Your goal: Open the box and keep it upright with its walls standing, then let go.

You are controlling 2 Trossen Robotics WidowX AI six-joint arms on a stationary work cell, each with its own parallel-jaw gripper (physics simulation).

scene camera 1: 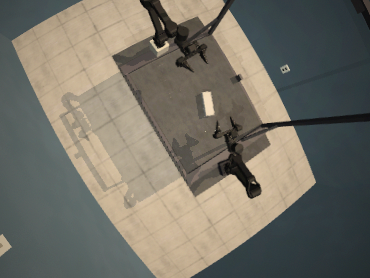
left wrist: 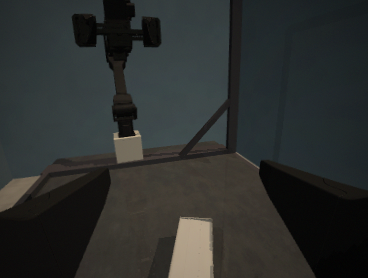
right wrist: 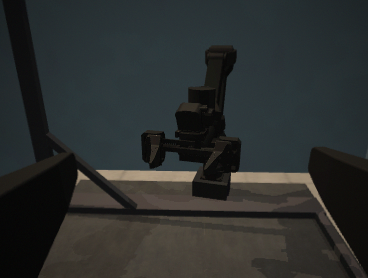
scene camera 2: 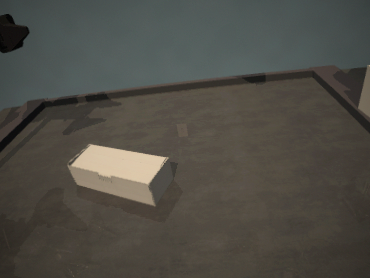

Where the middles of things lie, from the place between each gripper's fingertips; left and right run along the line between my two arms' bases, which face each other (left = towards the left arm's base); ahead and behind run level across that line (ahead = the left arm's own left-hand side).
Labels:
Right now the pale block (left wrist: pixel 127 149) is 660 mm to the right of my left hand, 210 mm below it and 70 mm ahead of it.
The pale block lies 40 mm ahead of my right hand, 350 mm to the right of it and 370 mm below it.

